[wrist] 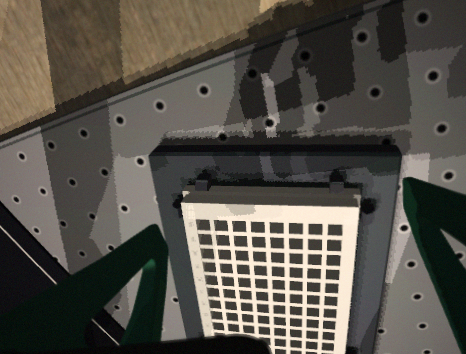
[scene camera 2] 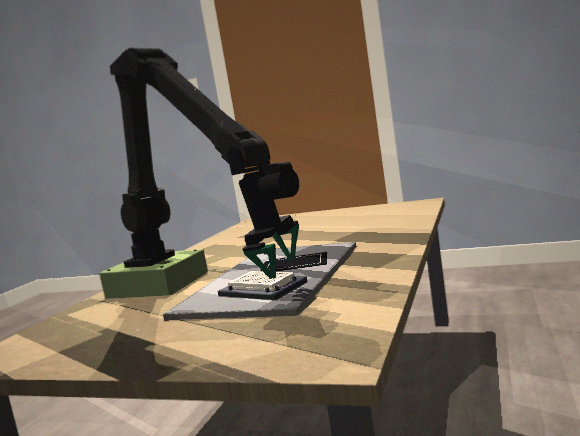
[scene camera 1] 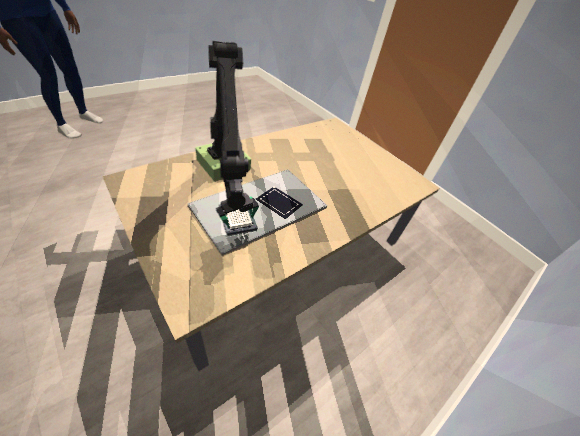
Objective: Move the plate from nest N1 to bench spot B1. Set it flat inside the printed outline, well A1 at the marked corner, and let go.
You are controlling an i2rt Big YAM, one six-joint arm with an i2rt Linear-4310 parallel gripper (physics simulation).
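Places are measured from the arm's base along level axes (x right, y down, z ahead), in centimetres.
Where they show: gripper, fingertip midpoint: (wrist: 277, 215) (scene camera 2: 282, 268) (scene camera 1: 240, 222); arm's base, link origin: (scene camera 2: 150, 260) (scene camera 1: 221, 152).
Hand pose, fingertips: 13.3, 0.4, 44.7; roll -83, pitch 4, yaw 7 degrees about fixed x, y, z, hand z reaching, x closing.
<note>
Each offset is from my fingertips to the top centre of the thing, as dx, dy, dz. "*": to the spot under its first point. Level surfaces: height alone.
The white well plate @(-2.5, +2.5, -6.9) (scene camera 1: 240, 219) (scene camera 2: 257, 281) (wrist: 275, 280) lies on the dark nest @(-2.5, +2.9, -6.9) (scene camera 2: 270, 295) (wrist: 370, 270), inside its small corner posts. My gripper (scene camera 1: 240, 214) (scene camera 2: 282, 266) (wrist: 277, 215) is open and empty, above the plate. Its green fingers stand apart on either side of the plate in the wrist view, with gaps between them and the plate. The plate's near end is cut off there by the frame and the gripper body, and no A1 label can be read. Bench spot B1 @(* -22.8, +4.9, -6.9) (scene camera 1: 279, 202) (scene camera 2: 302, 262) (wrist: 20, 272) is a dark rectangle with a white outline beside the nest.
The nest and the spot are on a grey perforated board (scene camera 1: 312, 200) (scene camera 2: 200, 309) (wrist: 130, 175) on the wooden table @(dy +6.4) (scene camera 1: 380, 180) (scene camera 2: 225, 367). The arm's green base block (scene camera 1: 207, 162) (scene camera 2: 135, 282) stands behind the board. A person (scene camera 1: 47, 60) stands beyond the table.
</note>
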